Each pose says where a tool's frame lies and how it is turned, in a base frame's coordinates. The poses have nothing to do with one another.
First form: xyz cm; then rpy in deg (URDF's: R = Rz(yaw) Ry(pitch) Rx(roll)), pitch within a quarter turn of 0, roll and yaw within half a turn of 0.
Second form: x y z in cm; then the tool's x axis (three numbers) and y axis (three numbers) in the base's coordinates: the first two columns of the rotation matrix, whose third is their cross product. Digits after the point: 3 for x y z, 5 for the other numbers.
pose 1, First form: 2.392 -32.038 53.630 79.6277 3.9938 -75.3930
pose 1, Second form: 2.392 -32.038 53.630 0.25158 -0.96533 -0.06965 0.19150 -0.02089 0.98127
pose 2, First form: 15.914 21.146 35.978 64.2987 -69.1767 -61.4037
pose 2, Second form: 15.914 21.146 35.978 0.17015 -0.31212 0.93468 -0.02233 0.94705 0.32032
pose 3, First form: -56.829 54.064 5.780 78.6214 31.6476 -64.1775
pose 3, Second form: -56.829 54.064 5.780 0.37081 -0.76629 -0.52469 0.40165 -0.37708 0.83456
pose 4, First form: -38.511 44.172 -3.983 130.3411 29.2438 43.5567
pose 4, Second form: -38.511 44.172 -3.983 0.63233 0.60125 -0.48853 0.71591 -0.21254 0.66506
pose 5, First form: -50.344 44.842 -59.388 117.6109 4.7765 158.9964
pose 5, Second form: -50.344 44.842 -59.388 -0.93032 0.35718 -0.08327 0.09723 0.45912 0.88304
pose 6, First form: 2.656 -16.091 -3.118 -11.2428 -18.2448 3.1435
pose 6, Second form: 2.656 -16.091 -3.118 0.94830 0.05208 0.31308 0.00716 0.98268 -0.18517
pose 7, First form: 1.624 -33.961 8.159 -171.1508 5.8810 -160.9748
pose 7, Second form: 1.624 -33.961 8.159 -0.94040 -0.32427 -0.10246 -0.30720 0.93926 -0.15302
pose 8, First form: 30.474 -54.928 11.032 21.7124 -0.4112 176.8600
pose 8, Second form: 30.474 -54.928 11.032 -0.99847 0.05477 0.00718 -0.04824 -0.92780 0.36994
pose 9, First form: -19.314 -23.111 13.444 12.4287 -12.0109 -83.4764
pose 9, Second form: -19.314 -23.111 13.444 0.11113 -0.97177 0.20810 0.96515 0.15545 0.21051
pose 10, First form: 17.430 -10.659 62.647 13.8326 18.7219 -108.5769
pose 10, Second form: 17.430 -10.659 62.647 -0.30172 -0.89774 -0.32098 0.89596 -0.38208 0.22644
